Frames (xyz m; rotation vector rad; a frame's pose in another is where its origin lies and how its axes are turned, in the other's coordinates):
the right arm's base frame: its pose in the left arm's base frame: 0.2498 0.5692 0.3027 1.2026 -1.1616 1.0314
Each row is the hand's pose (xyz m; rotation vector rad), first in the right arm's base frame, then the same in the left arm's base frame.
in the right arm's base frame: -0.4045 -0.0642 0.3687 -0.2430 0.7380 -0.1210
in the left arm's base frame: 0.2212 0.2024 -0.1076 0.5986 -0.5981 1.0724
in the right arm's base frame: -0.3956 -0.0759 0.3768 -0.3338 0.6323 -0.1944
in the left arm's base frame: 0.2331 0.1931 -0.1004 0.6361 -0.6660 0.9275
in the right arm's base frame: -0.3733 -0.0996 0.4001 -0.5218 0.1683 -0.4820
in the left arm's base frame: 0.2571 0.1672 -0.0816 0.8906 -0.8716 0.4163
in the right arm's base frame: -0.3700 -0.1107 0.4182 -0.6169 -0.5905 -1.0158
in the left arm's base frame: 0.2666 0.1480 -0.0798 1.3466 -0.9629 -0.4492
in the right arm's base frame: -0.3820 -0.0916 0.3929 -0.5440 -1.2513 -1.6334
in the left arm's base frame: 0.2487 0.1753 -0.0891 1.6956 -0.7006 -1.3321
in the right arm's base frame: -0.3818 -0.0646 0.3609 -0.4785 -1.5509 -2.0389
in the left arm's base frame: 0.2254 0.2098 -0.0851 1.7608 -0.3796 -1.8263
